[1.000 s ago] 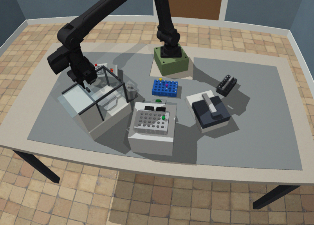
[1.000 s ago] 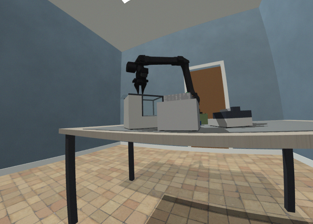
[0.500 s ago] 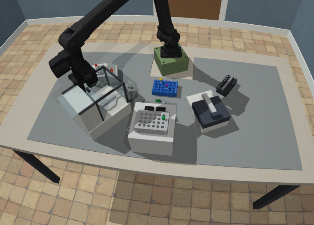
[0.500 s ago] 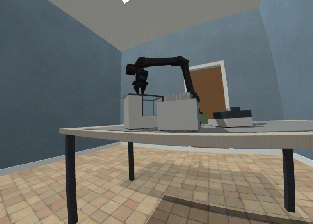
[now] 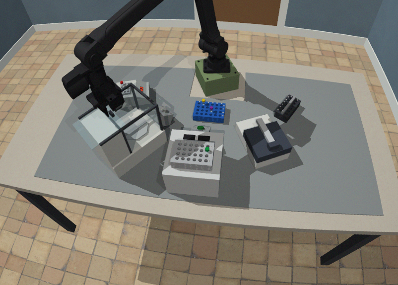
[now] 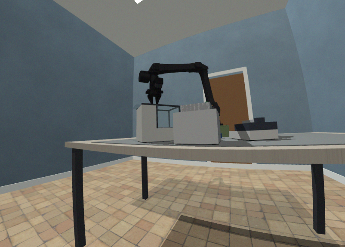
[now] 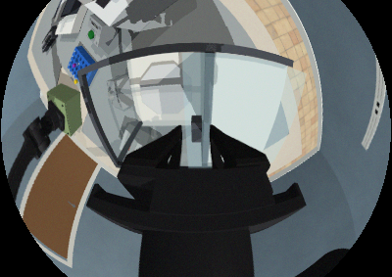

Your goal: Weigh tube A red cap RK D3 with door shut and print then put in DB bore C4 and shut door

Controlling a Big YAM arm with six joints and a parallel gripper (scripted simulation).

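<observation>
Right now the balance door is 20 mm to the right of my hand, 20 mm ahead of it and 10 mm below it. Round my hand: blue tube rack RK: 330 mm to the left, 210 mm below, 180 mm behind; then grey well block: 280 mm to the left, 130 mm ahead, 70 mm below; then spectrophotometer SP: 540 mm to the left, 160 mm below, 20 mm behind.
</observation>
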